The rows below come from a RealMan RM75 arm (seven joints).
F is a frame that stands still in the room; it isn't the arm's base.
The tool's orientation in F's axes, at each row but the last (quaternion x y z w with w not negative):
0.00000, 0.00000, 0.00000, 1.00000
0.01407, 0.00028, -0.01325, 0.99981
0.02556, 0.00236, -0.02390, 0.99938
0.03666, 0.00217, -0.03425, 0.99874
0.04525, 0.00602, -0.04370, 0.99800
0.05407, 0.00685, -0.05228, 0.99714
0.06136, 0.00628, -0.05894, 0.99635
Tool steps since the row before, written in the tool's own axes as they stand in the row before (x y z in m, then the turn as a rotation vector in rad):
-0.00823, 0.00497, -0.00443, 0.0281, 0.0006, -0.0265
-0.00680, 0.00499, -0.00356, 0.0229, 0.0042, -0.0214
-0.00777, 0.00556, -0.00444, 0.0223, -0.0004, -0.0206
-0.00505, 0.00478, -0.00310, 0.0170, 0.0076, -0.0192
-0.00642, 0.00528, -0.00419, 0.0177, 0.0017, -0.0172
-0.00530, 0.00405, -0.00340, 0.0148, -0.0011, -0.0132
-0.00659, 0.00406, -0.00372, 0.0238, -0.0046, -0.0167
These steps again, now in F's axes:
-0.00823, 0.00497, -0.00443, 0.0281, 0.0006, -0.0265
-0.00667, 0.00527, -0.00341, 0.0230, 0.0042, -0.0213
-0.00751, 0.00614, -0.00410, 0.0222, -0.0004, -0.0207
-0.00472, 0.00533, -0.00271, 0.0174, 0.0078, -0.0187
-0.00597, 0.00618, -0.00360, 0.0176, 0.0017, -0.0173
-0.00487, 0.00492, -0.00284, 0.0145, -0.0012, -0.0135
-0.00608, 0.00523, -0.00307, 0.0230, -0.0053, -0.0176

